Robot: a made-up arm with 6 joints.
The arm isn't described. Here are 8 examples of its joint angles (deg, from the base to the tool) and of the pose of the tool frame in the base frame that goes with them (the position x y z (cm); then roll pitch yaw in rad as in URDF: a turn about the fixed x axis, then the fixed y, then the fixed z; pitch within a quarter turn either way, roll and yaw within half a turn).
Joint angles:
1: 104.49 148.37 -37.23 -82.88 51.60 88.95
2: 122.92 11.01 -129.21 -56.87 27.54 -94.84
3: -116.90 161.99 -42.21 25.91 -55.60 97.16
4: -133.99 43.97 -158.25 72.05 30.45 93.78
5: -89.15 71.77 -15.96 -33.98 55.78 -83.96
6: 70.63 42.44 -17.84 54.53 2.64 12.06
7: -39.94 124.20 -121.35 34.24 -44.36 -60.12
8: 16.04 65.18 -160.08 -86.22 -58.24 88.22
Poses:
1: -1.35 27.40 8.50 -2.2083 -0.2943 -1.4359
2: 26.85 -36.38 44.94 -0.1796 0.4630 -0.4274
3: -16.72 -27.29 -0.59 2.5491 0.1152 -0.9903
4: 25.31 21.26 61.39 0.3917 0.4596 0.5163
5: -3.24 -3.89 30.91 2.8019 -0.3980 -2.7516
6: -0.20 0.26 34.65 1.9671 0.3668 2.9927
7: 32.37 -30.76 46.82 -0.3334 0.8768 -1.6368
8: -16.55 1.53 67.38 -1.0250 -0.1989 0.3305
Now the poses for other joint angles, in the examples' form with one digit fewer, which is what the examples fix.
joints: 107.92 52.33 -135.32 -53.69 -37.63 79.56
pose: 3.0 -20.7 66.9 -0.632 -0.080 2.371
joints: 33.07 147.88 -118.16 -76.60 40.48 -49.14
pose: 45.8 24.4 20.1 -2.315 -0.835 -1.183
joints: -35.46 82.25 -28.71 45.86 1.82 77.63
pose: 13.5 -9.4 32.7 2.536 -0.380 0.496
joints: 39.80 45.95 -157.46 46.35 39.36 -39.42
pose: -24.3 -16.0 63.0 -0.477 0.049 0.688
